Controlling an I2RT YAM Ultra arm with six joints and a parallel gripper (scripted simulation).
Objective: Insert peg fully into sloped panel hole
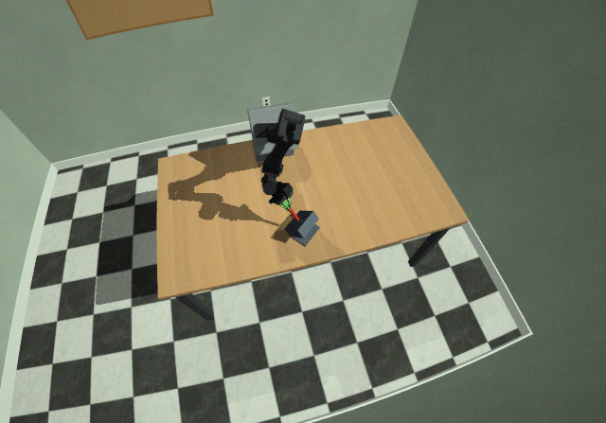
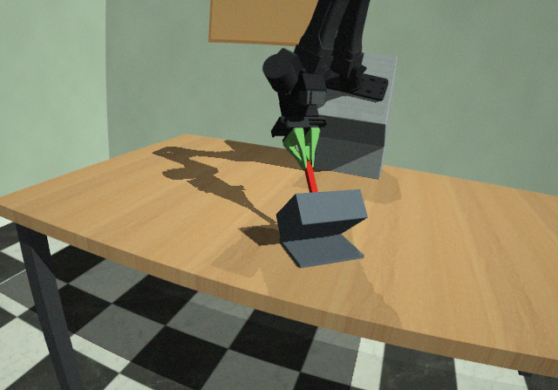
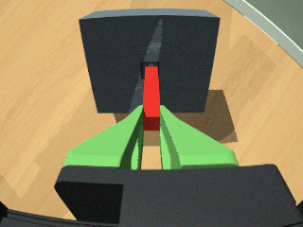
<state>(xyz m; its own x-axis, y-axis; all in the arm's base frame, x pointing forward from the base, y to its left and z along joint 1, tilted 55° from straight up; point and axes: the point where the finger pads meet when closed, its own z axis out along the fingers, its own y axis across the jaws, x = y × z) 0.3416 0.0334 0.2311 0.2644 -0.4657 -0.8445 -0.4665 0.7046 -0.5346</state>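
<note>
Right now my hand is 50 mm short of the grey base plate, 70 mm to the right of it and 140 mm above it. The rest, counted from my hand: red peg: 10 mm ahead, 20 mm to the left, 30 mm below.
</note>
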